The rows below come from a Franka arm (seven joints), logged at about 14 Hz.
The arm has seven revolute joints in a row. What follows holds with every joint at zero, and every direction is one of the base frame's.
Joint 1 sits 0.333 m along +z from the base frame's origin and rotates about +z.
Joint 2 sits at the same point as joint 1 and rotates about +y.
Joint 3 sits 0.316 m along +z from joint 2 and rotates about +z.
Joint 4 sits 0.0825 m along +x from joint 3 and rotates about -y.
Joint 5 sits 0.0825 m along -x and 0.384 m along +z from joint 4 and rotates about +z.
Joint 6 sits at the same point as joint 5 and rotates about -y.
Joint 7 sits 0.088 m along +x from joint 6 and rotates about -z.
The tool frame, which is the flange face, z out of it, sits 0.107 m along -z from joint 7; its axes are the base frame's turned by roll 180, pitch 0 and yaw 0 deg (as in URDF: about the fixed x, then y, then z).
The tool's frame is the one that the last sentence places.
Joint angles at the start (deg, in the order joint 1, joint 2, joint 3, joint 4, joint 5, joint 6, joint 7):
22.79 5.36 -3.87 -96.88 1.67 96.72 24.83
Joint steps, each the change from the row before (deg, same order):
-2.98 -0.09 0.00 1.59 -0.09 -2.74 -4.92
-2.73 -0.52 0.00 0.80 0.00 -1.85 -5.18
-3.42 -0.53 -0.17 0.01 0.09 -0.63 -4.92
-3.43 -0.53 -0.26 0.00 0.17 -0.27 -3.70
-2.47 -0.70 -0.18 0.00 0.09 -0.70 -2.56
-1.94 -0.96 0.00 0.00 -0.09 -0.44 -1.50
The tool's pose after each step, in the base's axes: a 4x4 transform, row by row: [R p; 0 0 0 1], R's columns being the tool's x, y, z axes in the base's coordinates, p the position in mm. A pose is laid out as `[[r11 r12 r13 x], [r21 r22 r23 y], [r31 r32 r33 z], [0 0 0 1]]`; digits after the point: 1 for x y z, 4 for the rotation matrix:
[[0.9907 -0.0717 -0.1158 555.5], [-0.0734 -0.9972 -0.0109 163.0], [-0.1147 0.0193 -0.9932 534.6], [0 0 0 1]]
[[0.9917 -0.0287 -0.1253 558.5], [-0.0298 -0.9995 -0.0068 135.4], [-0.1250 0.0105 -0.9921 543.9], [0 0 0 1]]
[[0.9918 -0.0062 -0.1273 562.7], [-0.0059 -1.0000 0.0027 99.7], [-0.1274 -0.0020 -0.9919 548.5], [0 0 0 1]]
[[0.9924 -0.0068 -0.1228 565.4], [-0.0050 -0.9999 0.0147 63.3], [-0.1228 -0.0140 -0.9923 553.4], [0 0 0 1]]
[[0.9925 -0.0085 -0.1221 563.5], [-0.0058 -0.9997 0.0227 36.9], [-0.1223 -0.0218 -0.9923 559.4], [0 0 0 1]]
[[0.9935 -0.0158 -0.1123 559.7], [-0.0128 -0.9996 0.0267 17.2], [-0.1127 -0.0251 -0.9933 568.2], [0 0 0 1]]

